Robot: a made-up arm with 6 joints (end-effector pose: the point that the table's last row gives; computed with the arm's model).
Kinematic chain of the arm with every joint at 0, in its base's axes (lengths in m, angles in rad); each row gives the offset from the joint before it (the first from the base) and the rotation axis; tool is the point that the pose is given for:
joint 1: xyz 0 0 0.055 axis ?
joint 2: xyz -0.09 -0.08 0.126 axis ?
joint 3: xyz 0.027 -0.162 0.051 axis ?
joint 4: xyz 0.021 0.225 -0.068 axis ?
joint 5: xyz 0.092 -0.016 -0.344 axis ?
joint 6: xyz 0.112 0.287 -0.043 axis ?
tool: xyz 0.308 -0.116 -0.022
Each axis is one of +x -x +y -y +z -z.
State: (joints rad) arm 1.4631 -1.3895 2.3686 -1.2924 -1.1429 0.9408
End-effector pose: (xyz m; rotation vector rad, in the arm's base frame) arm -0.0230 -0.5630 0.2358 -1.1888 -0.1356 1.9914
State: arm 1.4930 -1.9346 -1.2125 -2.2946 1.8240 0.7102
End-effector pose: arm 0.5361 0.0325 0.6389 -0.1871 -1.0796 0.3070
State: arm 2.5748 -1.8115 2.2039 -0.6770 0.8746 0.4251
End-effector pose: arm 0.5016 -0.5745 0.4012 1.7817 -1.9834 -0.8216
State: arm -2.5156 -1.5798 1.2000 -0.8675 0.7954 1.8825
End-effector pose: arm 0.4696 -0.4053 -0.0482 -2.3879 0.7769 1.2068
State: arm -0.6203 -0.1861 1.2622 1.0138 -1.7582 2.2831
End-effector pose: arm -0.4295 -0.3549 -0.2650 2.4573 1.6479 0.8220
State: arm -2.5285 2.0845 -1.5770 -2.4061 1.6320 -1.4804
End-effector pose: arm -0.4210 -0.3308 -0.1566 -0.4445 0.4691 -1.2796
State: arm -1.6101 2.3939 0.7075 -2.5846 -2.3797 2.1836
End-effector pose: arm -0.2626 0.0933 -0.2939 2.6993 0.2528 -0.0304
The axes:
joint 1: +y
joint 2: +z
joint 3: -x
joint 4: +y
joint 5: +x
joint 6: -z

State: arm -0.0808 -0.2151 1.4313 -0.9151 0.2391 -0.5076
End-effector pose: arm 0.5662 -0.1512 -0.2470 -1.3300 -0.2846 0.9165
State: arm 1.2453 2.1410 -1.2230 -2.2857 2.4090 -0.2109
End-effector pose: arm 0.5194 0.0423 -0.2594 -1.9376 0.9726 1.0647
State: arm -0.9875 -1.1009 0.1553 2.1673 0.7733 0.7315
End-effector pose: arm -0.1365 0.3750 -0.1537 1.4016 1.7913 -1.0221
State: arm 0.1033 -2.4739 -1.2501 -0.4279 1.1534 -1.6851
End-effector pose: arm -0.3206 -0.0608 0.8256 -1.6414 -1.7432 -0.2898
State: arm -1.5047 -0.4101 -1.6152 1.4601 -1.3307 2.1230
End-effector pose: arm -0.3779 -0.0208 -0.4195 0.7988 -1.0979 -0.7885
